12 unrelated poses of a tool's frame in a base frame.
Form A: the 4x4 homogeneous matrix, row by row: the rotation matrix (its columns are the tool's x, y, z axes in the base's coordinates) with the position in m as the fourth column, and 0 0 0 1 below. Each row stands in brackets.
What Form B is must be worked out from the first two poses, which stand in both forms.
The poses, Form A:
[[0.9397 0.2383 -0.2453 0.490], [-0.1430 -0.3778 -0.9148 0.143], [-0.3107 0.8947 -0.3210 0.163], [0 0 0 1]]
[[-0.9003 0.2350 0.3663 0.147], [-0.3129 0.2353 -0.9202 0.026], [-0.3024 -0.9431 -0.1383 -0.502], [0 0 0 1]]
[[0.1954 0.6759 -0.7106 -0.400], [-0.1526 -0.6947 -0.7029 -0.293], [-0.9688 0.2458 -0.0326 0.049], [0 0 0 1]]
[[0.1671 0.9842 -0.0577 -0.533], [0.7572 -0.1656 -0.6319 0.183], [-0.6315 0.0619 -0.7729 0.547], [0 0 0 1]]
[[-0.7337 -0.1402 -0.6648 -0.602], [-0.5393 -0.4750 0.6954 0.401], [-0.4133 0.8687 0.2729 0.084], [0 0 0 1]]
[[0.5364 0.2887 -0.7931 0.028], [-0.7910 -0.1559 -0.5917 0.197], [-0.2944 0.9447 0.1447 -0.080], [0 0 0 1]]
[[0.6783 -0.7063 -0.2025 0.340], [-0.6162 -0.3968 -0.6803 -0.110], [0.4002 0.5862 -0.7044 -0.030], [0 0 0 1]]
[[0.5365 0.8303 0.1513 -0.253], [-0.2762 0.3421 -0.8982 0.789], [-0.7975 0.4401 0.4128 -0.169], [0 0 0 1]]
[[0.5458 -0.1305 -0.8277 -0.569], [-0.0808 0.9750 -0.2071 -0.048], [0.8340 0.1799 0.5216 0.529], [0 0 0 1]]
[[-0.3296 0.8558 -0.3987 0.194], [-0.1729 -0.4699 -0.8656 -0.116], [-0.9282 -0.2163 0.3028 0.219], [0 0 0 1]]
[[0.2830 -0.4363 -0.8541 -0.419], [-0.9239 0.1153 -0.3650 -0.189], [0.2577 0.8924 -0.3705 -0.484], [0 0 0 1]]
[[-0.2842 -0.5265 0.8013 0.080], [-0.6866 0.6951 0.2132 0.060], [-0.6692 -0.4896 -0.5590 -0.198], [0 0 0 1]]
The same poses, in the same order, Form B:
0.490 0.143 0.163 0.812 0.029 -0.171 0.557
0.147 0.026 -0.502 -0.026 0.754 -0.618 0.222
-0.400 -0.293 0.049 0.693 0.189 -0.606 0.342
-0.533 0.183 0.547 0.726 0.600 -0.237 0.239
-0.602 0.401 0.084 0.342 -0.496 -0.788 0.127
0.028 0.197 -0.080 0.622 -0.202 -0.437 0.617
0.340 -0.110 -0.030 0.834 -0.397 0.059 0.380
-0.253 0.789 -0.169 0.442 0.313 -0.365 0.757
-0.569 -0.048 0.529 0.111 -0.476 0.014 0.872
0.194 -0.116 0.219 0.458 0.373 -0.725 0.355
-0.419 -0.189 -0.484 0.620 -0.548 -0.240 0.507
0.080 0.060 -0.198 -0.381 0.797 -0.087 0.461

